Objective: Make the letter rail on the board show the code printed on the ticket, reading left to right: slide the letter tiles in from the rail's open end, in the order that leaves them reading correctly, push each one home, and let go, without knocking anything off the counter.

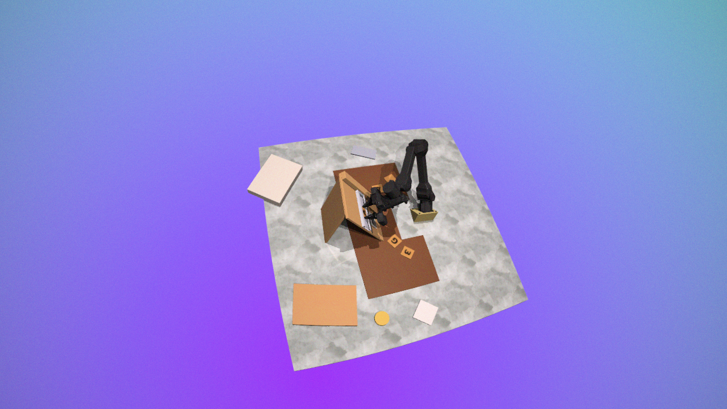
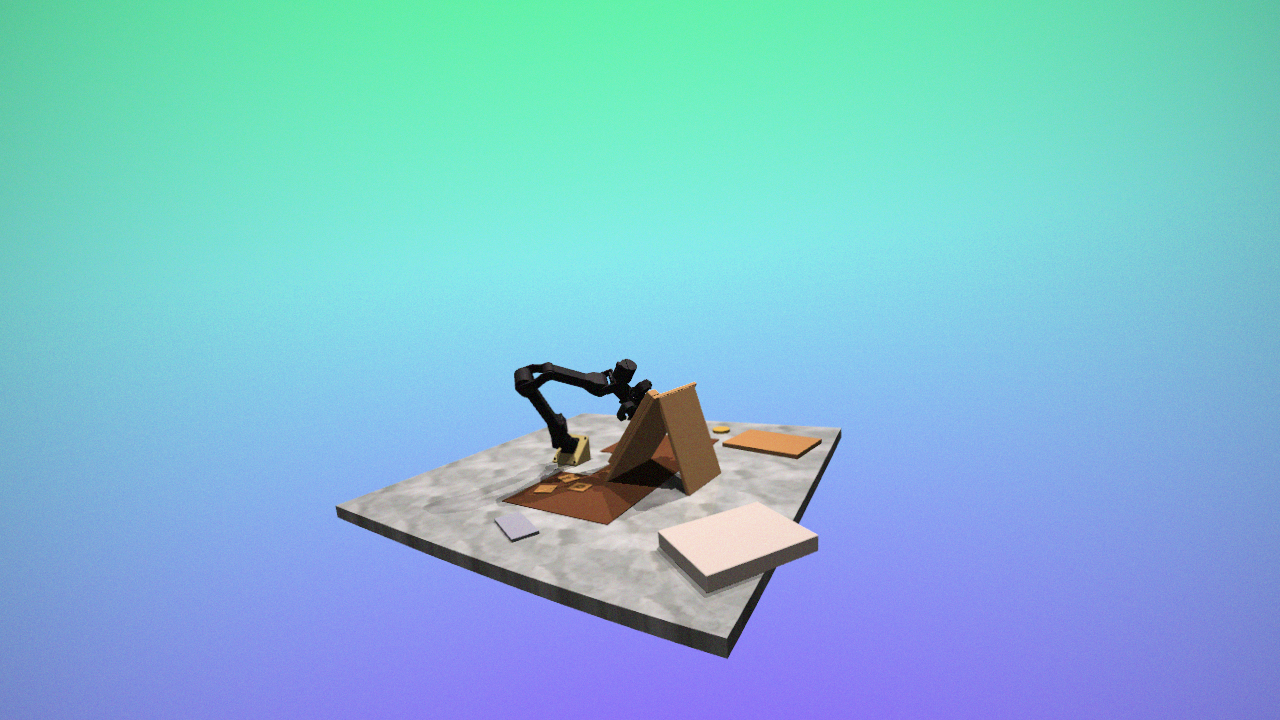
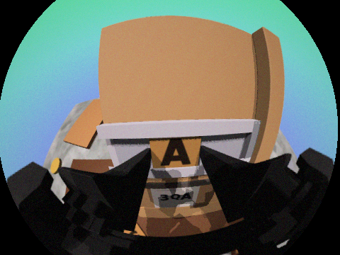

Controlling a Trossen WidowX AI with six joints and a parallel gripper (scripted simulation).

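My gripper tip is now 8 cm above the white ticket and 6 cm past it. The rest, counted from my gripper tip: orange panel: 38 cm to the left, 25 cm ahead, 16 cm below; brown mat: 17 cm behind, 16 cm below, 1 cm to the right; yellow disc: 49 cm to the left, 16 cm below.
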